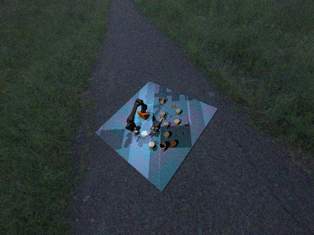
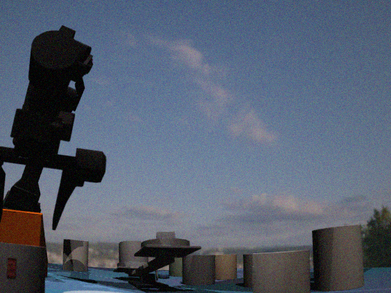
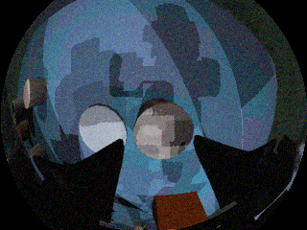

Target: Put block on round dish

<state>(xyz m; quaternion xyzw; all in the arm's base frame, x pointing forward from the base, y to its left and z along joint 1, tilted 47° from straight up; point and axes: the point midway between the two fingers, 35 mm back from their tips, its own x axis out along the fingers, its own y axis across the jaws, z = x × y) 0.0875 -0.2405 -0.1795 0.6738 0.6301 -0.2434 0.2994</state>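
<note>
Now: gripper tip 210 mm short of the block and 120 mm to the right of it. Also, from my gripper tip: balance beam 250 mm to the left, 210 mm ahead, 60 mm below; round dish 100 mm ahead, 80 mm below, 30 mm to the left; balance 250 mm to the left, 200 mm ahead, 50 mm below.
</note>
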